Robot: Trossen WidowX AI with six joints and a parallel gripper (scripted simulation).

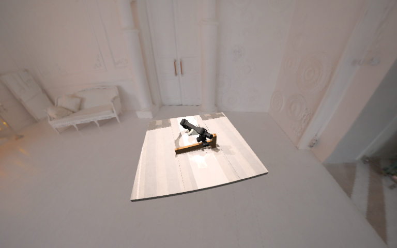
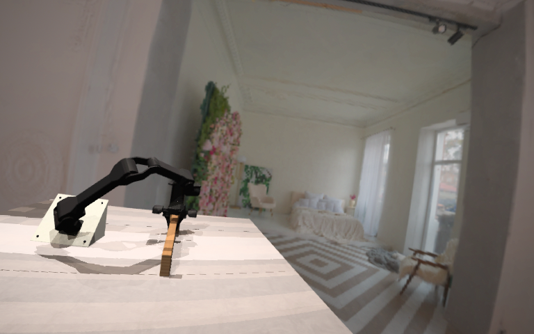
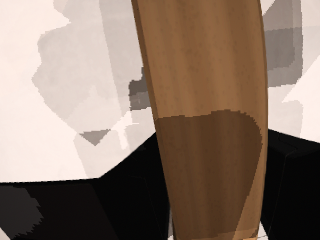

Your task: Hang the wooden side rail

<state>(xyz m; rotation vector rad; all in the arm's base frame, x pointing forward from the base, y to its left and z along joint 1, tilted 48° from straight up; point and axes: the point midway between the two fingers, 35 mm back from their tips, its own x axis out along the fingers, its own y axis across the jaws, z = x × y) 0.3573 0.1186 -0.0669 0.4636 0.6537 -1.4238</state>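
Right now my gripper tip is 12 cm to the right of the wooden headboard post, 4 cm below it and 2 cm past it.
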